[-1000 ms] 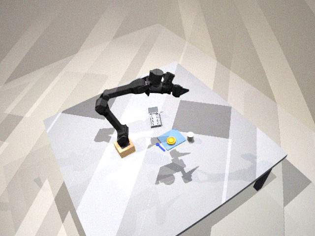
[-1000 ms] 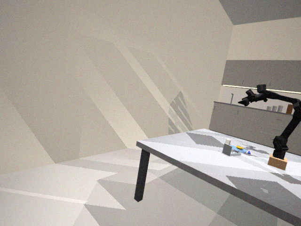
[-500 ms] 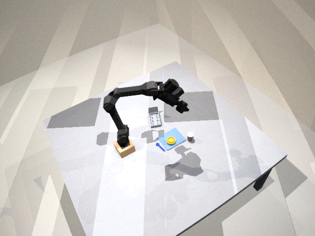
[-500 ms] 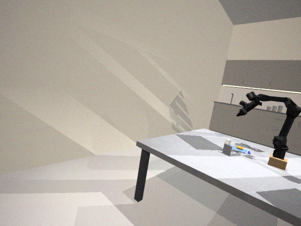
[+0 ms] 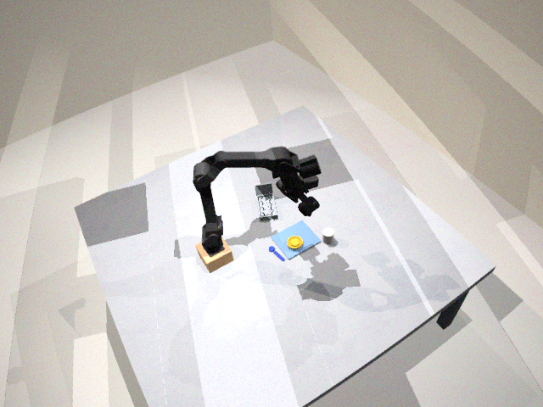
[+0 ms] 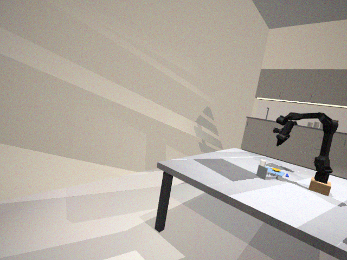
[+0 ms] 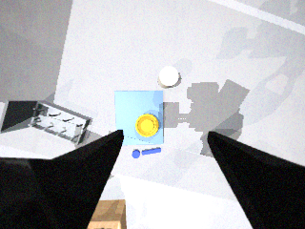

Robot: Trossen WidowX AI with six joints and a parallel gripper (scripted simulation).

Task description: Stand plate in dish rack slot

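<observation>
Right now my gripper tip is 30 mm past the yellow plate, 20 mm to the right of it and 190 mm above it. The rest, counted from my gripper tip: grey dish rack 10 mm behind, 250 mm to the left, 190 mm below; cup 90 mm ahead, 40 mm to the right, 180 mm below; blue spoon 110 mm behind, 40 mm to the left, 210 mm below.
</observation>
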